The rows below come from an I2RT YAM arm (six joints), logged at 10 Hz.
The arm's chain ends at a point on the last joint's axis. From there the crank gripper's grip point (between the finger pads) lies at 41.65 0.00 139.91 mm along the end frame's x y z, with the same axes.
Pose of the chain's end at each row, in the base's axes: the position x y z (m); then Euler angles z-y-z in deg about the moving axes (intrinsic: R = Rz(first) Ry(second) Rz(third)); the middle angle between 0 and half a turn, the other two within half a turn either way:
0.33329, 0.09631, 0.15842, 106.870, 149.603, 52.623
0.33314, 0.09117, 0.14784, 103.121, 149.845, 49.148
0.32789, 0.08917, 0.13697, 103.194, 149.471, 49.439
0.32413, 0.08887, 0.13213, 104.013, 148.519, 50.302
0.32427, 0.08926, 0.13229, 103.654, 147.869, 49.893
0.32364, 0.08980, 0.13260, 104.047, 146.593, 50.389
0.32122, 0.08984, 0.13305, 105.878, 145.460, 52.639
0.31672, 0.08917, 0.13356, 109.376, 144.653, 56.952
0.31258, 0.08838, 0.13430, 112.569, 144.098, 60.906
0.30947, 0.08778, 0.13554, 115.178, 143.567, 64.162
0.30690, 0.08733, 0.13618, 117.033, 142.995, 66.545
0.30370, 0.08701, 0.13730, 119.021, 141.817, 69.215
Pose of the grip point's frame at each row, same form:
0.28740, 0.13358, 0.02495, 106.870, 149.603, 52.623
0.29185, 0.12952, 0.01318, 103.121, 149.845, 49.148
0.28619, 0.12843, 0.00270, 103.194, 149.471, 49.439
0.28084, 0.12999, -0.00108, 104.013, 148.519, 50.302
0.28111, 0.13197, -0.00046, 103.654, 147.869, 49.893
0.27920, 0.13524, 0.00119, 104.047, 146.593, 50.389
0.27337, 0.13706, 0.00347, 105.878, 145.460, 52.639
0.26308, 0.13647, 0.00630, 109.376, 144.653, 56.952
0.25378, 0.13502, 0.00909, 112.569, 144.098, 60.906
0.24641, 0.13381, 0.01219, 115.178, 143.567, 64.162
0.24061, 0.13318, 0.01447, 117.033, 142.995, 66.545
0.23333, 0.13359, 0.01819, 119.021, 141.817, 69.215

